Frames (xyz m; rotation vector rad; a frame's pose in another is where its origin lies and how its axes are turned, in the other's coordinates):
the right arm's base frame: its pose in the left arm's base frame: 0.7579 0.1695 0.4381 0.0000 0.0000 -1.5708
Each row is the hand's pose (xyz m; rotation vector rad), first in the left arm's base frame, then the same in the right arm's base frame.
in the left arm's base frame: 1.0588 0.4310 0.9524 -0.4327 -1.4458 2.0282
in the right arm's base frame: -0.2615 0.3009 0.5143 -0.7075 1.3118 -1.9756
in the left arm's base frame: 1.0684 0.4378 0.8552 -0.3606 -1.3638 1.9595
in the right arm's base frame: -0.2683 0.3105 0.4171 -0.7344 1.2624 -2.1071
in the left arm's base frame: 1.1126 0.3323 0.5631 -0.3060 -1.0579 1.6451
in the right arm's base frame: -0.1628 0.3547 0.1250 -0.6624 1.2016 -2.5945
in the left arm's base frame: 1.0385 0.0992 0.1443 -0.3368 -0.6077 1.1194
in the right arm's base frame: 0.0703 0.2806 -0.2938 0.2499 -0.8714 2.6031
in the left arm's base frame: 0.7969 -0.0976 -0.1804 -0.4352 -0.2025 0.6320
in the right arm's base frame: 0.2671 0.0390 -0.6185 -0.1995 -0.5468 2.1657
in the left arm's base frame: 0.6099 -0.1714 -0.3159 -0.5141 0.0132 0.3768
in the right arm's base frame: 0.3409 -0.1480 -0.7540 -0.4356 -0.4138 1.9071
